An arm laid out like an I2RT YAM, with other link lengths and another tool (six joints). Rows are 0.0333 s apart.
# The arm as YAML. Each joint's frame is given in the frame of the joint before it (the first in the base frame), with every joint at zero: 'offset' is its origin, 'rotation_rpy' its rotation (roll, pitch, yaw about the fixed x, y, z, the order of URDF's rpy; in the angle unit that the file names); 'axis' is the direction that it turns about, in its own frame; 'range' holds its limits. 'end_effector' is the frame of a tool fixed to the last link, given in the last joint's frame.
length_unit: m
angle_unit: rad
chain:
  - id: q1
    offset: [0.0, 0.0, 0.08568]
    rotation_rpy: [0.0, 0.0, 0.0]
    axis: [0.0, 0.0, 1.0]
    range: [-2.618, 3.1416]
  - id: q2
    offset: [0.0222, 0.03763, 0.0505]
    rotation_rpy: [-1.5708, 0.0, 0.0]
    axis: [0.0, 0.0, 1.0]
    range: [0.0, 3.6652]
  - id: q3
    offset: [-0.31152, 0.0, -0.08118]
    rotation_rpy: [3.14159, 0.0, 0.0]
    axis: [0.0, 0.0, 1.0]
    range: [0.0, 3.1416]
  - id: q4
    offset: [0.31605, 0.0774, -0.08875]
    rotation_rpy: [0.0, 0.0, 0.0]
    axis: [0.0, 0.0, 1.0]
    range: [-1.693, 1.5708]
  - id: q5
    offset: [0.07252, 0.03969, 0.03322]
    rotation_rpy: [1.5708, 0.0, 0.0]
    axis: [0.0, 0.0, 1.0]
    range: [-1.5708, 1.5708]
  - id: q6
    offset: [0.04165, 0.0, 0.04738]
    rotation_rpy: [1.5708, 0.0, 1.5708]
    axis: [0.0, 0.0, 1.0]
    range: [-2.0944, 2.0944]
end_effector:
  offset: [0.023, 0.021, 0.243]
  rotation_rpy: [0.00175, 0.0, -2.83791]
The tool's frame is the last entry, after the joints.
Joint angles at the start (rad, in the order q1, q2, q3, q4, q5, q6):
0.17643, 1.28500, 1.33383, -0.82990, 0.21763, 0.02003
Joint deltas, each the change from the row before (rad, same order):
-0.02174, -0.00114, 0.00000, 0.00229, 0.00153, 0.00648
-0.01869, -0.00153, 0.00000, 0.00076, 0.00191, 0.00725
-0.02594, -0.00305, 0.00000, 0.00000, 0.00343, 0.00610
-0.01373, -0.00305, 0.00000, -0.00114, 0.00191, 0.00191
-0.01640, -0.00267, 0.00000, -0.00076, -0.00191, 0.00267
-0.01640, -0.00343, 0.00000, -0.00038, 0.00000, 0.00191
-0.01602, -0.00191, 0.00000, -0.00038, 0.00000, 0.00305
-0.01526, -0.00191, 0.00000, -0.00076, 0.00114, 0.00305
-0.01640, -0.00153, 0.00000, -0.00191, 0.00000, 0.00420
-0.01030, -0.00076, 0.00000, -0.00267, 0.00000, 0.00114
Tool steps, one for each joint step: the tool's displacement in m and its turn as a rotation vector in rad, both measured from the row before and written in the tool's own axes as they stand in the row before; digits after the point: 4 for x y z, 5 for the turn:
-0.0102, 0.0031, 0.0006, -0.00549, -0.01604, 0.02217
-0.0090, 0.0025, 0.0003, -0.00440, -0.01457, 0.02056
-0.0129, 0.0036, -0.0001, -0.00637, -0.02102, 0.02449
-0.0070, 0.0020, -0.0006, -0.00371, -0.01114, 0.01169
-0.0071, 0.0019, -0.0002, -0.00271, -0.00949, 0.01423
-0.0076, 0.0025, -0.0005, -0.00445, -0.01092, 0.01370
-0.0074, 0.0020, 0.0000, -0.00306, -0.01117, 0.01422
-0.0073, 0.0020, 0.0000, -0.00307, -0.01181, 0.01361
-0.0077, 0.0015, 0.0002, -0.00143, -0.01209, 0.01518
-0.0050, 0.0005, 0.0001, 0.00061, -0.00816, 0.00767

